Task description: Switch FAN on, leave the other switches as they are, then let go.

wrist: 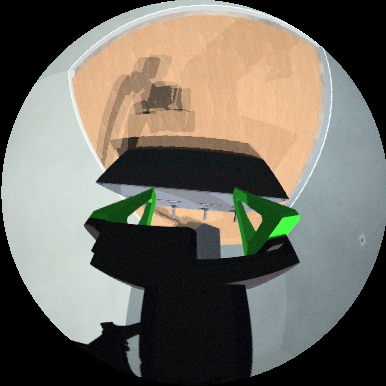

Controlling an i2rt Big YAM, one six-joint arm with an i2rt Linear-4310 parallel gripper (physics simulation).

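Places are measured from the arm's base along level axes (x back, y down, z right), in centimetres.
Pixels of known places: gripper, fingertip midpoint: (193,191).
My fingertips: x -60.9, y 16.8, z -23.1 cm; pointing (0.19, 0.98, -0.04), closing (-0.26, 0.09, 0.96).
Note:
Behind a point stands the place of what it marks.
The switch box (195,167) {y 31.5, x -54.6, z -22.3 cm} is black, with a light grey face seen at a steep slant along its lower side. Three thin metal toggle levers show on that face: a left one (174,211) {y 30.7, x -34.0, z -24.8 cm}, a middle one (205,214) {y 30.5, x -36.6, z -13.4 cm} and a right one (234,217) {y 30.3, x -38.6, z -2.2 cm}, close to the right finger. No labels are readable, so I cannot tell which is FAN or how each is set. My gripper (193,191) {y 16.8, x -60.9, z -23.1 cm} is open, with its green fingers wide apart and nothing between them. The fingertips overlap the face in view and hide parts of it. Whether they touch it is unclear.
The box stands on a wood-coloured table top (210,65) {y 42.2, x -80.4, z -26.1 cm} with a pale edge. Shadows of the arm and gripper fall on it, left of and beyond the box. A dark grey block (208,242) {y 30.1, x -8.6, z -1.6 cm} shows between the fingers, lower down. Grey walls and floor surround the table.

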